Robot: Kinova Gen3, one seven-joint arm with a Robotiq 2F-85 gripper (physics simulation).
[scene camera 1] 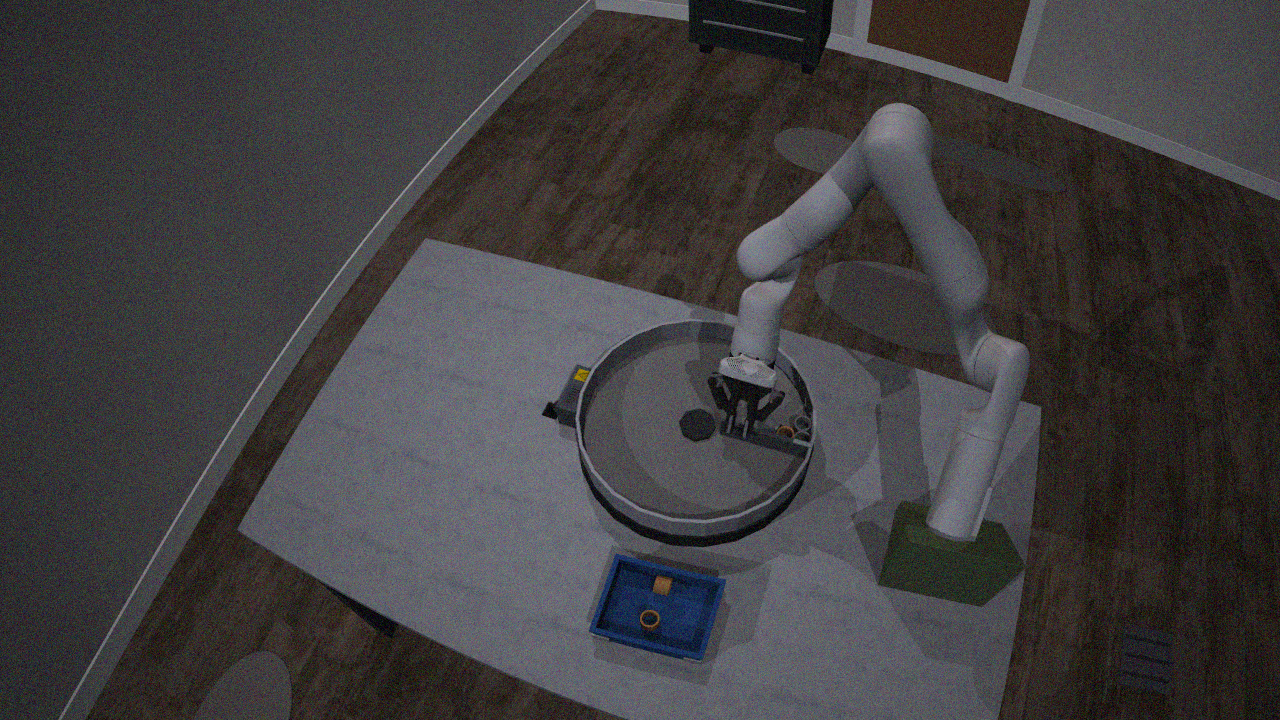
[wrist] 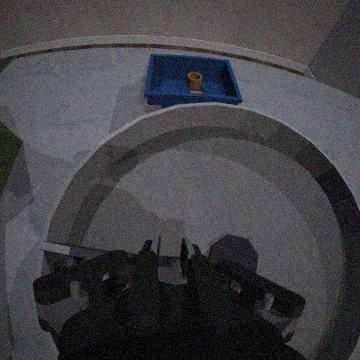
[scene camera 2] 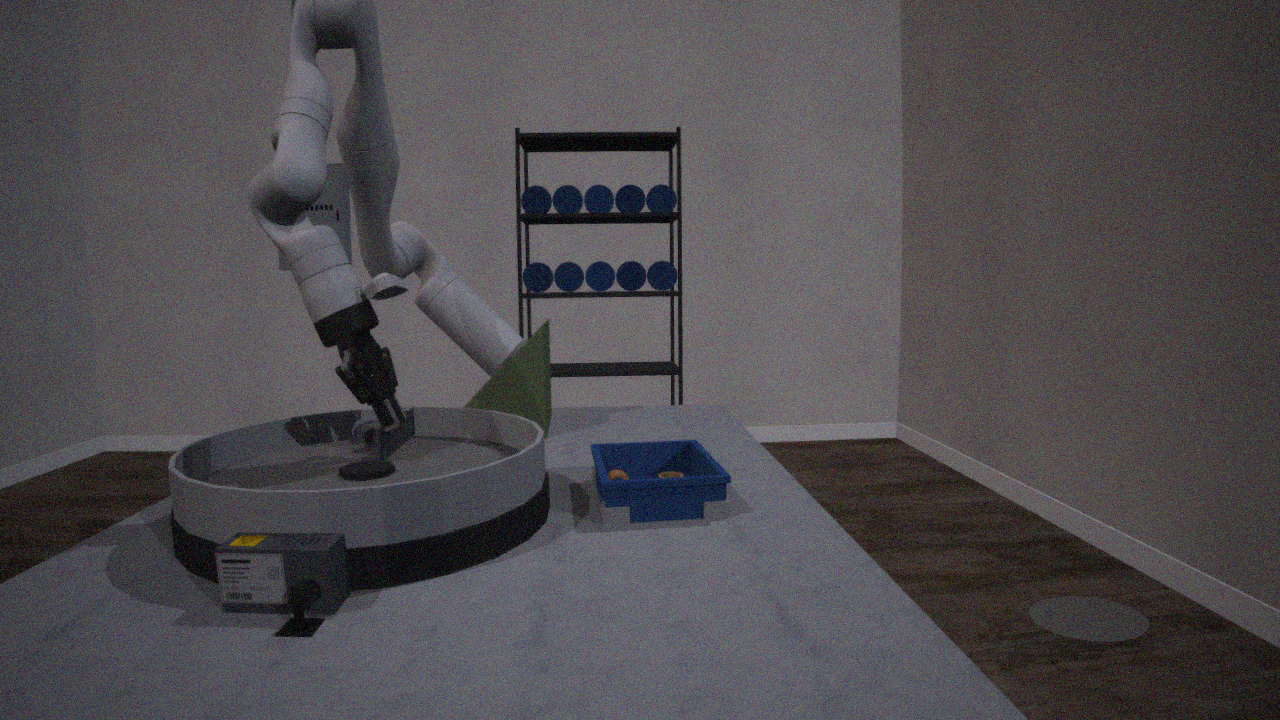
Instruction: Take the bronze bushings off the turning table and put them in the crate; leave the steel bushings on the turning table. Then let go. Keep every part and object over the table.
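Frame: origin at the arm's base, x back, y up, z left, level; centimetres.
Seen in the pictures: gripper, fingertip midpoint: (scene camera 1: pixel 737 433) (wrist: pixel 170 245) (scene camera 2: pixel 396 426); arm's base, link origin: (scene camera 1: pixel 948 530) (scene camera 2: pixel 509 359).
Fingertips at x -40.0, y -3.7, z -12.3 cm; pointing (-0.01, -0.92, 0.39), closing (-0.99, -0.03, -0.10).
Note:
Offsets run from my fingertips to a thing's top centre. "*": to the spot under its first point.
The blue crate @(dx -4.5, dy -4.4, dz +32.7 cm) (scene camera 1: pixel 708 626) (scene camera 2: pixel 662 488) (wrist: pixel 220 96) holds two bronze bushings: one bushing @(dx -5.1, dy -5.7, dz +27.9 cm) (scene camera 1: pixel 662 584) lies on its side and the other bushing @(dx -5.4, dy -6.3, dz +34.6 cm) (scene camera 1: pixel 649 611) stands on end. The round turning table (scene camera 1: pixel 635 447) (scene camera 2: pixel 358 514) (wrist: pixel 200 185) has a raised wall. On it, near the right wall in scene camera 1, a bronze bushing @(dx +8.2, dy -1.6, dz -3.0 cm) (scene camera 1: pixel 784 428) lies beside steel bushings @(dx +10.9, dy -1.6, dz -5.9 cm) (scene camera 1: pixel 796 420), behind a grey bar. My gripper (scene camera 1: pixel 737 428) (scene camera 2: pixel 388 422) (wrist: pixel 170 245) is partly open and empty, low over the turning table at the bar's inner end. The gripper's fingers hide much of the bushing area in the wrist view.
The grey bar @(* dx +4.1, dy -1.5, dz -0.9 cm) (scene camera 1: pixel 760 438) runs from near the dark centre hub @(dx -7.5, dy -3.3, dz -2.1 cm) (scene camera 1: pixel 696 424) (scene camera 2: pixel 366 470) (wrist: pixel 233 252) to the wall. A grey box @(* dx -31.2, dy -3.5, dz -1.3 cm) (scene camera 1: pixel 569 398) (scene camera 2: pixel 313 573) stands beside the turning table. The green arm base (scene camera 1: pixel 948 564) is at the right in scene camera 1.

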